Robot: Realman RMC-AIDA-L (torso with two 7-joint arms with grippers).
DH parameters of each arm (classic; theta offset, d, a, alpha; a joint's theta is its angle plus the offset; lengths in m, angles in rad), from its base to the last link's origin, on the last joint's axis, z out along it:
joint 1: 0 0.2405 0 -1.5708
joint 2: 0 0 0 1.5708
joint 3: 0 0.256 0 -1.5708
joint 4: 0 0 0 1.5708
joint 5: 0 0.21 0 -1.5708
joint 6: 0 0 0 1.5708
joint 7: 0 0.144 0 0
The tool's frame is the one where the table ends.
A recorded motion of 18 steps. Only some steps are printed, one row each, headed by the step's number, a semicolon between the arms.
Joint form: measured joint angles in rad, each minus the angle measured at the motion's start. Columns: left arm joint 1, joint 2, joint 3, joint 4, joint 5, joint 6, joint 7; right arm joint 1, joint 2, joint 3, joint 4, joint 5, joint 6, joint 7.
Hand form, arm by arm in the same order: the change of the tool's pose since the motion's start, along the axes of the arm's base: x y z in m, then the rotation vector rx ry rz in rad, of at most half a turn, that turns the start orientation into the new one. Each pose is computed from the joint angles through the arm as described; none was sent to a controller.
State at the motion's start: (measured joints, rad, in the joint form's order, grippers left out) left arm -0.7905 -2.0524 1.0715 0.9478 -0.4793 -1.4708 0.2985; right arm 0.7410 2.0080 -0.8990 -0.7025 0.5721 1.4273 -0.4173
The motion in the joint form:
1: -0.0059 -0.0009 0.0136 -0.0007 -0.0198 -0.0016 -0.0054; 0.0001 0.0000 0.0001 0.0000 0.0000 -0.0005 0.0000
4: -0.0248 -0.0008 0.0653 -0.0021 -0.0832 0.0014 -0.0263; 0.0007 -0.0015 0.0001 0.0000 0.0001 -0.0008 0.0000
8: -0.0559 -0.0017 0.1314 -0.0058 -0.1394 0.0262 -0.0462; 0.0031 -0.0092 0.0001 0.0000 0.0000 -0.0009 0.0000
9: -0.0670 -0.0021 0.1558 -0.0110 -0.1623 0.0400 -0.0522; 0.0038 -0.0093 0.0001 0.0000 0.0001 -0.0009 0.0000
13: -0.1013 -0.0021 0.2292 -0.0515 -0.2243 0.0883 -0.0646; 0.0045 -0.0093 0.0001 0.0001 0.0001 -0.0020 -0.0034
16: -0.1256 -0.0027 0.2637 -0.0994 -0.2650 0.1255 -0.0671; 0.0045 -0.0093 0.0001 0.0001 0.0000 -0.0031 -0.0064
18: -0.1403 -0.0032 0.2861 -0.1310 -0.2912 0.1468 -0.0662; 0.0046 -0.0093 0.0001 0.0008 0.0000 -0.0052 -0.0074
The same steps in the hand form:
1: 0.0054 0.0002 -0.0032 -0.0093 -0.0128 -0.0075; 0.0000 0.0001 0.0000 0.0005 -0.0001 0.0002
4: 0.0227 0.0011 -0.0127 -0.0346 -0.0463 -0.0343; 0.0000 0.0005 0.0007 0.0019 -0.0012 0.0008
8: 0.0438 0.0046 -0.0239 -0.0535 -0.0643 -0.0837; 0.0005 0.0024 0.0042 0.0071 -0.0070 0.0033
9: 0.0510 0.0056 -0.0287 -0.0595 -0.0731 -0.1004; 0.0002 0.0026 0.0042 0.0072 -0.0070 0.0040
13: 0.0661 0.0067 -0.0447 -0.0841 -0.0889 -0.1341; 0.0000 0.0030 0.0042 0.0073 -0.0077 0.0081
16: 0.0715 0.0072 -0.0556 -0.0973 -0.1043 -0.1374; 0.0001 0.0031 0.0043 0.0075 -0.0084 0.0112
18: 0.0739 0.0067 -0.0624 -0.1083 -0.1123 -0.1379; 0.0002 0.0033 0.0042 0.0087 -0.0090 0.0122

